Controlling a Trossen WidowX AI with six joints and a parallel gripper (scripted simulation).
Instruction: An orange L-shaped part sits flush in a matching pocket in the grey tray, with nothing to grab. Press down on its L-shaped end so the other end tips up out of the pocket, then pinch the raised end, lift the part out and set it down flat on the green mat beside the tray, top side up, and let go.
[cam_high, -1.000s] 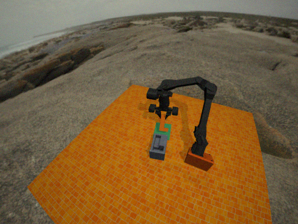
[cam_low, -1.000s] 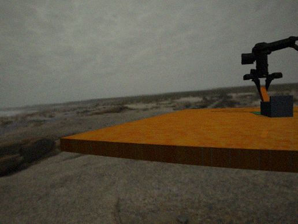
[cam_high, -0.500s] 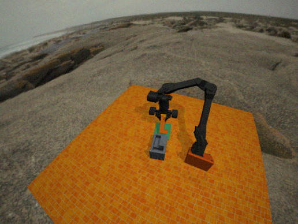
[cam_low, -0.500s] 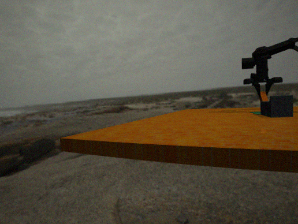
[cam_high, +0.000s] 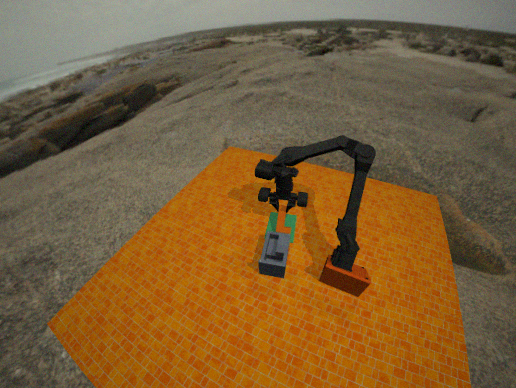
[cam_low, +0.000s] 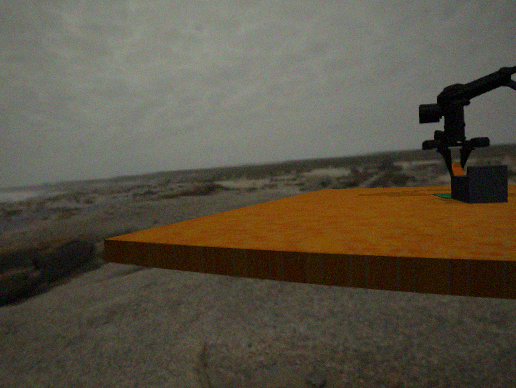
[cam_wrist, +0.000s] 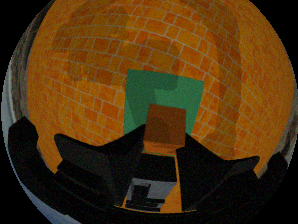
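Right now the orange L-shaped part is 3 cm to the left of my gripper tip, 3 cm below it and 2 cm behind it. The rest, counted from my gripper tip: green mat 9 cm below, 2 cm to the left.
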